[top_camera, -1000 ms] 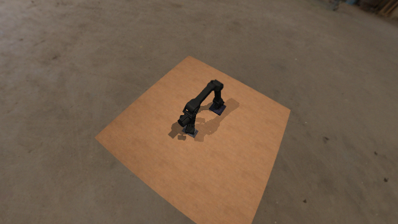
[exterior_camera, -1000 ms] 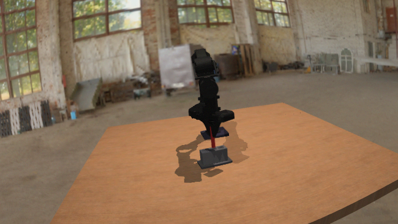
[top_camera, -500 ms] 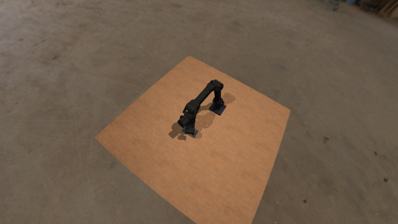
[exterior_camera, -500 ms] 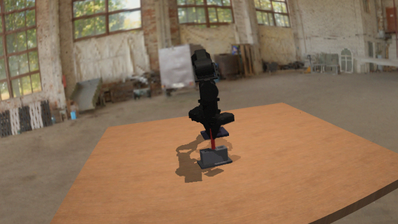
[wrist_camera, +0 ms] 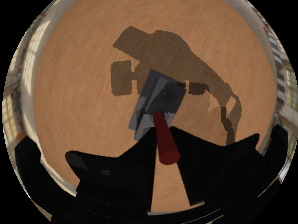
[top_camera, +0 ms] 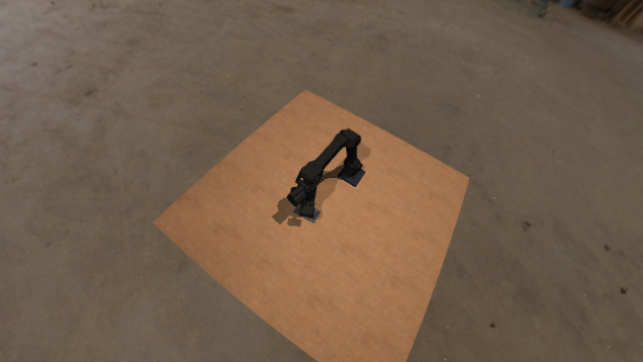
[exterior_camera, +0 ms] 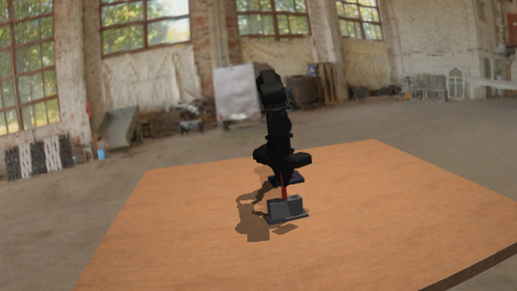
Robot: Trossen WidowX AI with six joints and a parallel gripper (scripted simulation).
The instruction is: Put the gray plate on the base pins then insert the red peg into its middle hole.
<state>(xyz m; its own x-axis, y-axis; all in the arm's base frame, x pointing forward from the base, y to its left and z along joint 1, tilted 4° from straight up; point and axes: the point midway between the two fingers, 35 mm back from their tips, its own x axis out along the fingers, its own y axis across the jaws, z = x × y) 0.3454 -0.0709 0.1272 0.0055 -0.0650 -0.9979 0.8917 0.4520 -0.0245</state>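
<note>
Now: gripper tip right at the red peg. Also, from my gripper tip: gray plate: 50 mm below; then dark base: 90 mm below.
</note>
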